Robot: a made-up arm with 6 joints.
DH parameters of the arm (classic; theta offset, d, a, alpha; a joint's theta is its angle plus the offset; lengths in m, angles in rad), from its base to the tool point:
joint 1: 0 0.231 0 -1.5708
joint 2: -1.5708 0 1.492 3.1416
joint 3: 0 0 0 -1.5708
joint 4: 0 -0.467 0 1.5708
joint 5: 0 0.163 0 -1.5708
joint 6: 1.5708 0 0 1.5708
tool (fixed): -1.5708 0 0 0
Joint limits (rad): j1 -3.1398..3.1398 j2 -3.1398..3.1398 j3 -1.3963..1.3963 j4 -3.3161..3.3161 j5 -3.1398..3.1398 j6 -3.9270..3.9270
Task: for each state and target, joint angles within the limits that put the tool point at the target. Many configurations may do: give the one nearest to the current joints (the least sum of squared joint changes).
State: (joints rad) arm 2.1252 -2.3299 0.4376 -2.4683 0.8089 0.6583
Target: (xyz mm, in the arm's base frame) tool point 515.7 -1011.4 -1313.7
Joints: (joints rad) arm 2.1680 -2.6417 1.1883 -2.6321 0.8089 0.6583
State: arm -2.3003 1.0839 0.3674 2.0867 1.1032 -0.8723
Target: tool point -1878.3 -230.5 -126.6
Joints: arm -3.0520 1.6211 0.6949 1.9576 1.1032 -0.8723
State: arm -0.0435 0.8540 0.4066 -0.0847 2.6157 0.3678
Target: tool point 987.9 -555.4 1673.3
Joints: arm -0.3679 0.4636 0.6914 0.0143 2.6157 0.3678
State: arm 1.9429 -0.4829 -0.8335 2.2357 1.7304 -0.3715
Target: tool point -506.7 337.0 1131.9
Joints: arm 2.3666 0.3880 -1.3584 2.3432 1.7304 -0.3715
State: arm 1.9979 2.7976 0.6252 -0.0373 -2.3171 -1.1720
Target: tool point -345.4 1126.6 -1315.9
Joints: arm 2.0051 2.4120 1.1606 0.1699 -2.3171 -1.1720
